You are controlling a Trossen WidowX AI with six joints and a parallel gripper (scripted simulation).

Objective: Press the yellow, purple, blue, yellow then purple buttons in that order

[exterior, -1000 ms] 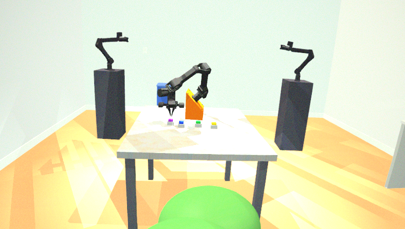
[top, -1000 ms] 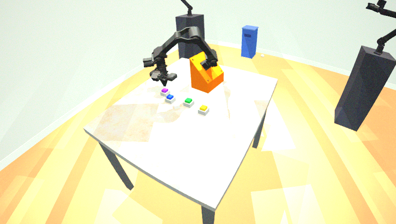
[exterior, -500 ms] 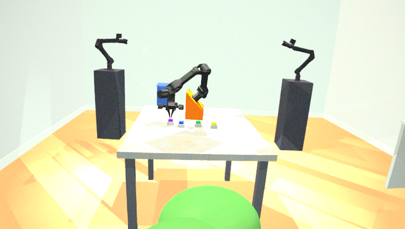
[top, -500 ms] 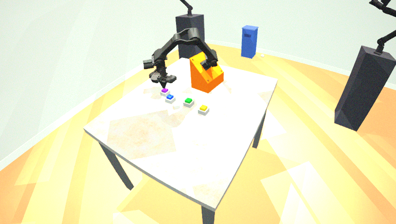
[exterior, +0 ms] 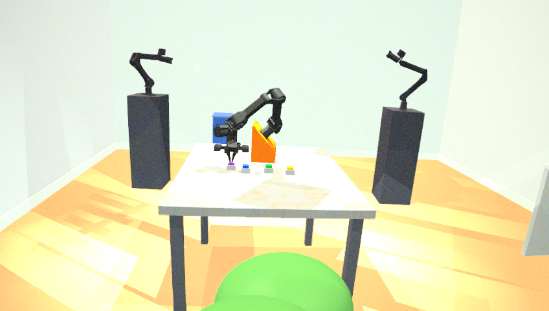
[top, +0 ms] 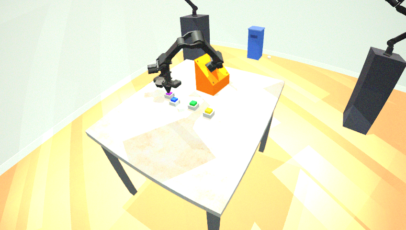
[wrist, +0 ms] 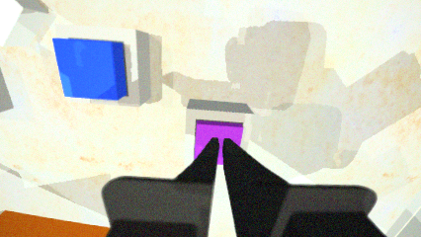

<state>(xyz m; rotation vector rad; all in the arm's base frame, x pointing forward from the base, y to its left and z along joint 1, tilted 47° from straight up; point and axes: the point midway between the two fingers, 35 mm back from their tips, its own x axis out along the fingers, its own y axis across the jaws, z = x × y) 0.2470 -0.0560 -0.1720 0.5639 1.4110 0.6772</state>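
My gripper tip is now 1 cm above the purple button. The rest, counted from my gripper tip: blue button (8 cm to the left, 4 cm ahead); then white block (16 cm to the left, 6 cm ahead, 2 cm below); then green button (21 cm to the left, 1 cm ahead).
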